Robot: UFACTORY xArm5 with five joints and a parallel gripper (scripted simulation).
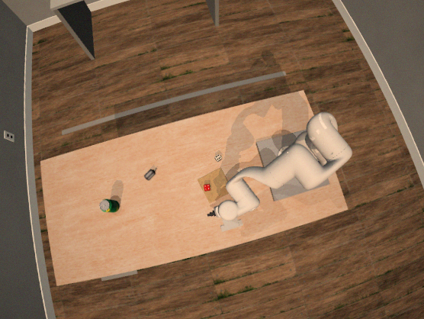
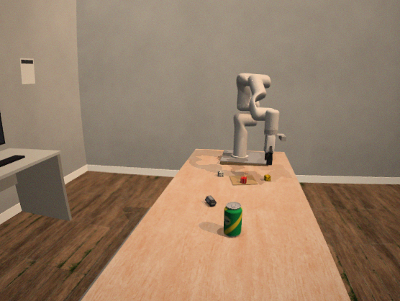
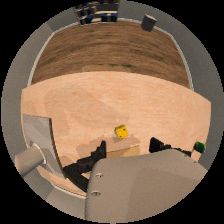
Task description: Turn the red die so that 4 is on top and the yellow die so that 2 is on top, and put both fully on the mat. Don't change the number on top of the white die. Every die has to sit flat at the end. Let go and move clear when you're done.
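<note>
Right now the yellow die is 10 cm below my hand. Also, from my hand: brown mat: 4 cm ahead, 13 cm to the right, 12 cm below; white die: 1 cm ahead, 28 cm to the right, 10 cm below; red die: 8 cm ahead, 12 cm to the right, 10 cm below.
</note>
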